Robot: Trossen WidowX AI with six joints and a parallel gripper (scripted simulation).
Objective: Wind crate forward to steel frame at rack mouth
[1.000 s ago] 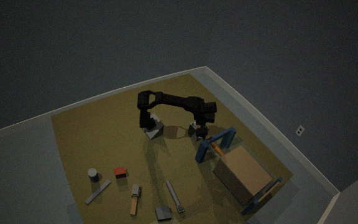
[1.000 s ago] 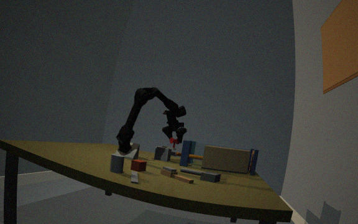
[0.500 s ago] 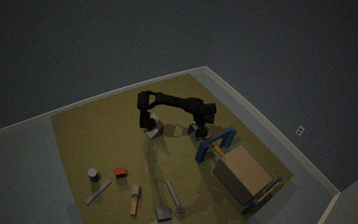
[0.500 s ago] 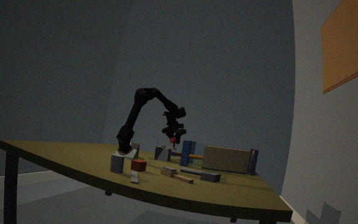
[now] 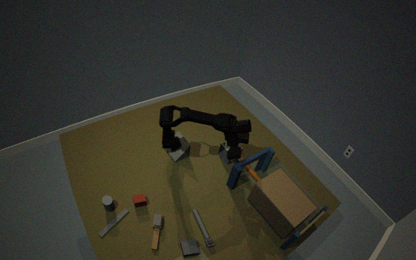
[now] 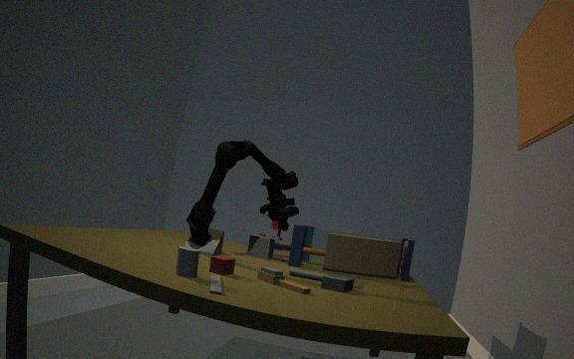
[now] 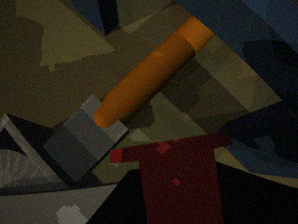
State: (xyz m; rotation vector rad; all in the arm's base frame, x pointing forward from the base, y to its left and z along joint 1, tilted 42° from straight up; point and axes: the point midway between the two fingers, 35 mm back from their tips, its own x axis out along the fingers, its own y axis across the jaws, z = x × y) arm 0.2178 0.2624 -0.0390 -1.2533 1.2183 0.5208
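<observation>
My gripper tip is now 40 mm past the grey crank handle and 30 mm above it. Also, from my gripper tip: grey block 330 mm ahead, 410 mm to the right, 120 mm below; then grey winch 110 mm behind, 20 mm to the left, 100 mm below; then red grip 10 mm behind, 10 mm to the right.
</observation>
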